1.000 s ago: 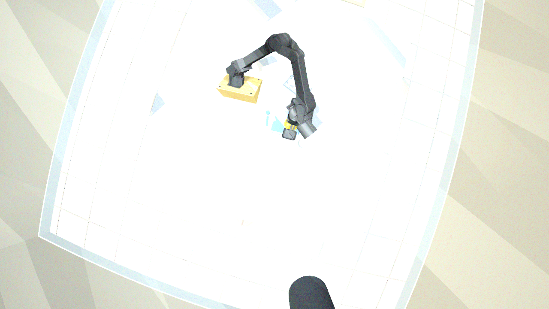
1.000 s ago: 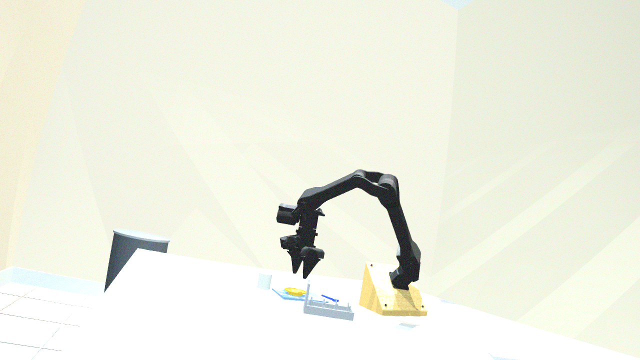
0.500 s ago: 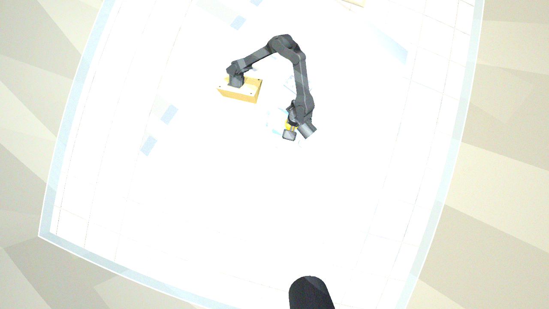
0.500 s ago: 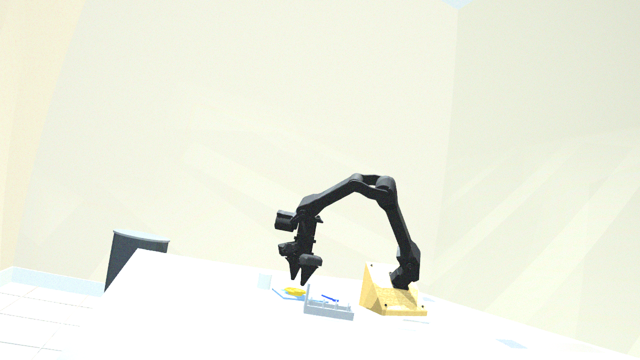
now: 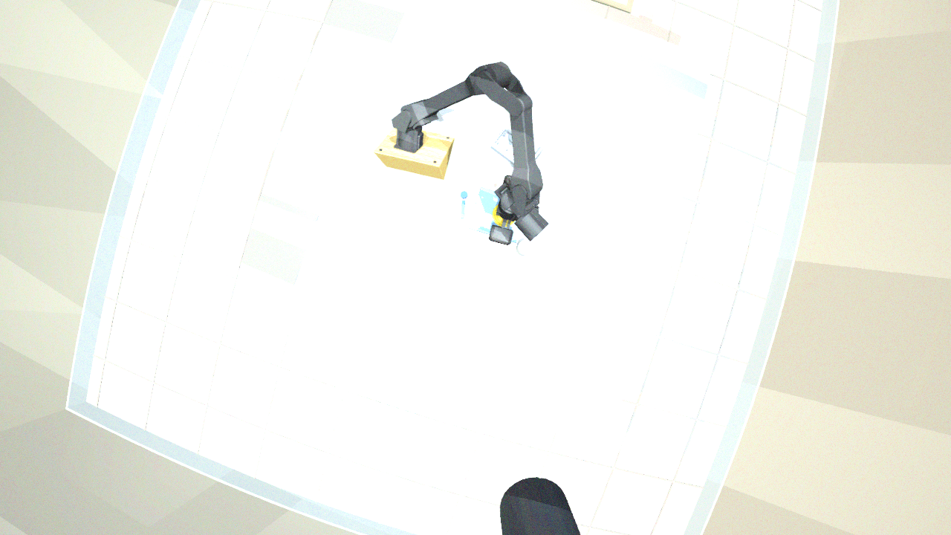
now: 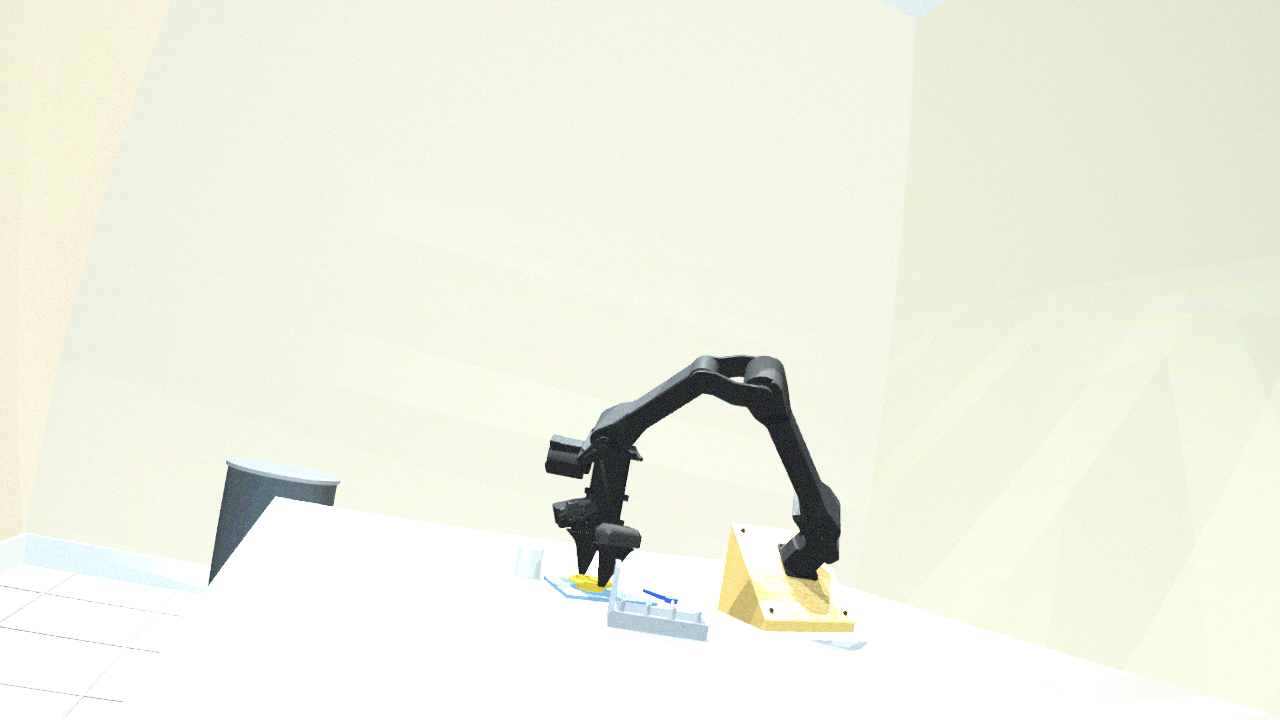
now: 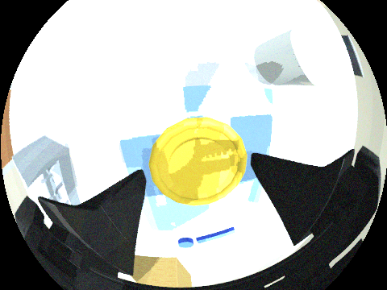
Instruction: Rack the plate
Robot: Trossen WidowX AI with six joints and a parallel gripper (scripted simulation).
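Now: gripper tip right at the yellow plate. Round my gripper tip: white cup: 8 cm to the right, 8 cm ahead, 1 cm above; blue spoon: 13 cm behind, 2 cm below; pale grey dish rack: 20 cm to the left, 3 cm behind.
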